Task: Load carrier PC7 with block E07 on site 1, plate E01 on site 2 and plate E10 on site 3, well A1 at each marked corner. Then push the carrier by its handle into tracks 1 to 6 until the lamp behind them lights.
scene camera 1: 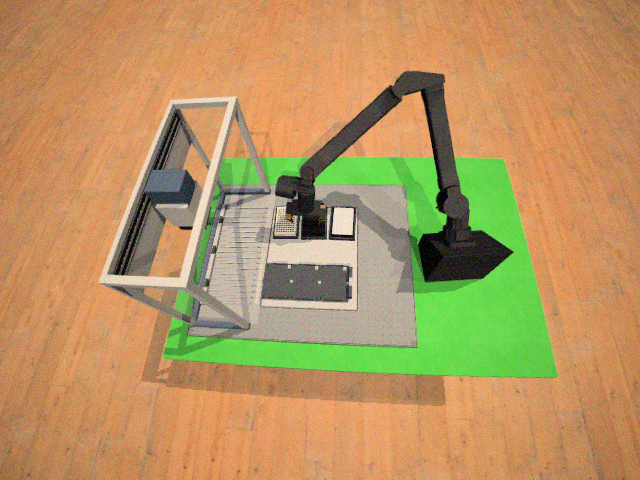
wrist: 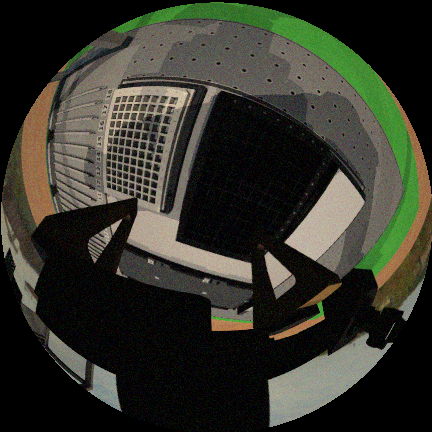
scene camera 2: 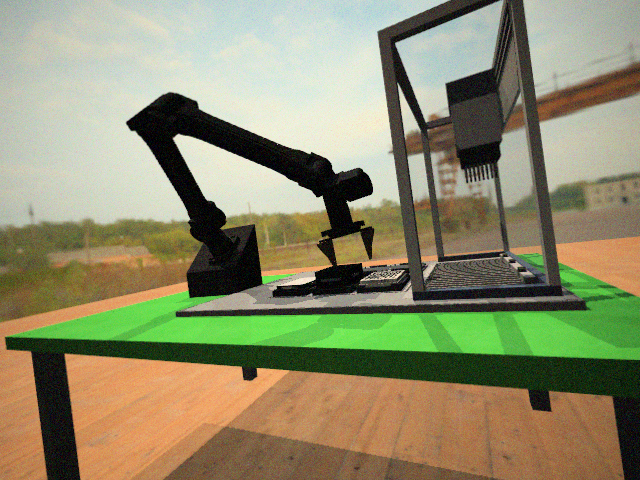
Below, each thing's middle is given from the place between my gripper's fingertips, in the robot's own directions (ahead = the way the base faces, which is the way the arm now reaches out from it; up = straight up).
Labels:
I see my gripper 220 mm to the right of the dark carrier [scene camera 1: 309,282] and 40 mm above it.

